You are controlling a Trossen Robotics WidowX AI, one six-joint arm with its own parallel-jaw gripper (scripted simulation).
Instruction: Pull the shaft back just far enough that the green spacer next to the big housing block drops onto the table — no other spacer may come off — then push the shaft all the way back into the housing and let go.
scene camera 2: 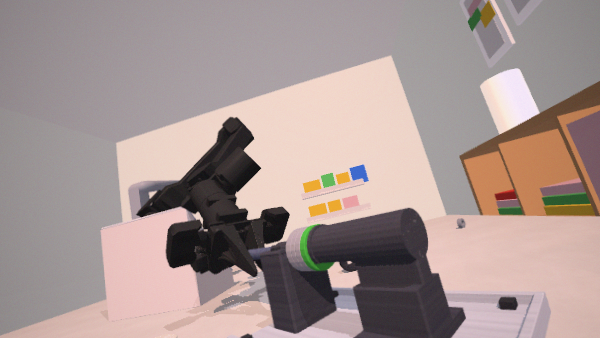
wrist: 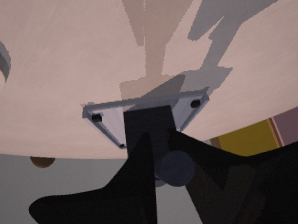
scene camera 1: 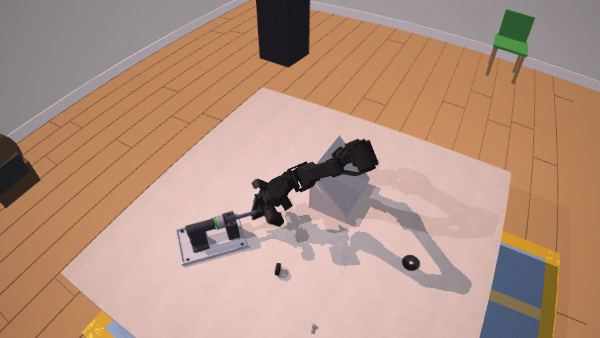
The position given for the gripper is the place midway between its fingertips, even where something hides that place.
Observation:
In view: the gripper point(scene camera 2: 261, 272) and a dark housing block point(scene camera 2: 396, 285).
The gripper also shows in the wrist view point(wrist: 157, 136) and in scene camera 1 point(scene camera 1: 251, 217). The dark housing block also shows in the wrist view point(wrist: 123, 123) and in scene camera 1 point(scene camera 1: 201, 240).

